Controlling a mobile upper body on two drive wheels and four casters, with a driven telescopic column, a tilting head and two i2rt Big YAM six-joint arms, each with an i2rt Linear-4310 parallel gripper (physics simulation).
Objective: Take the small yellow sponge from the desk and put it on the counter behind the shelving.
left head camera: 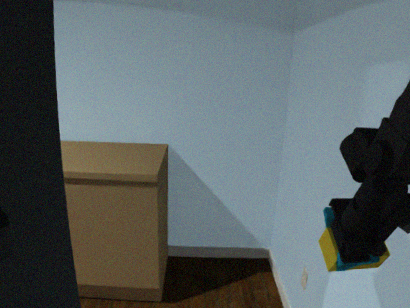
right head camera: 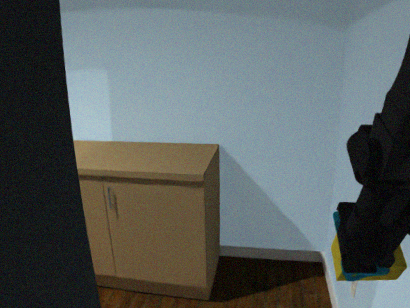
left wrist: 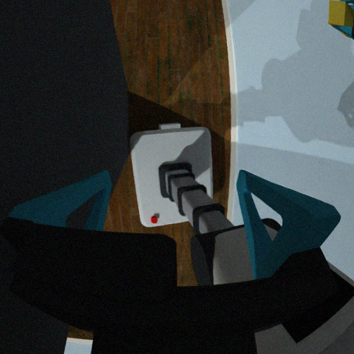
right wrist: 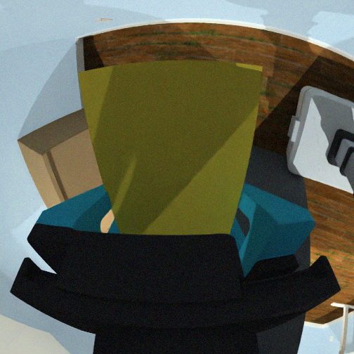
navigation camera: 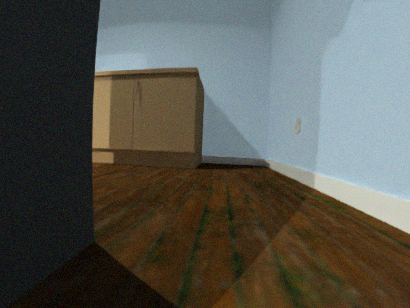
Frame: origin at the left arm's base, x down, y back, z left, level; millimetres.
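Seen in the pictures: right gripper, fingertip midpoint: [left head camera: 335, 254] [right head camera: 347, 262].
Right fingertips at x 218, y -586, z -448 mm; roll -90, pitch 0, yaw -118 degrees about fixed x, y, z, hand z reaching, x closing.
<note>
A point is followed by its place in that frame.
The yellow sponge [left head camera: 328, 250] @[x 198, y -572, z -425 mm] [right head camera: 399, 265] @[x 191, y -541, z -514 mm] [left wrist: 341, 13] [right wrist: 175, 130] is a thick block, held up in the air. My right gripper [left head camera: 345, 245] @[x 218, y -586, z -448 mm] [right head camera: 359, 250] [right wrist: 174, 177] is shut on it, with teal fingers on both its sides. My left gripper [left wrist: 173, 177] is open, with no object between its fingers. The wooden counter [left head camera: 115, 160] @[x 500, y -1952, z 195 mm] [right head camera: 150, 157] @[x 500, y -2000, z 300 mm] [right wrist: 75, 165] [navigation camera: 165, 115] @[x 928, y -1767, z 213 mm] stands against the far wall, partly hidden at its left by a tall dark panel, apparently the shelving [left head camera: 30, 150] @[x 18, y -539, z 33 mm] [right head camera: 35, 150] @[x 16, y -535, z 33 mm] [left wrist: 55, 100] [navigation camera: 45, 125] @[x 1166, y -545, z 32 mm]. The sponge is apart from the counter. The desk is not recognisable in these views.
The dark panel stands close at the left in the head and navigation views. A blue wall [left head camera: 320, 110] @[x 127, y -1661, z -866 mm] [navigation camera: 350, 115] @[x 1027, y -1008, z -826 mm] runs along the right side, with a white baseboard [navigation camera: 345, 190] @[x 1355, y -986, z -811 mm]. My white base [left wrist: 150, 155] [right wrist: 312, 130] stands on the wooden floor [left wrist: 170, 50] [navigation camera: 210, 225] @[x 1410, y -756, z -229 mm] between panel and wall.
</note>
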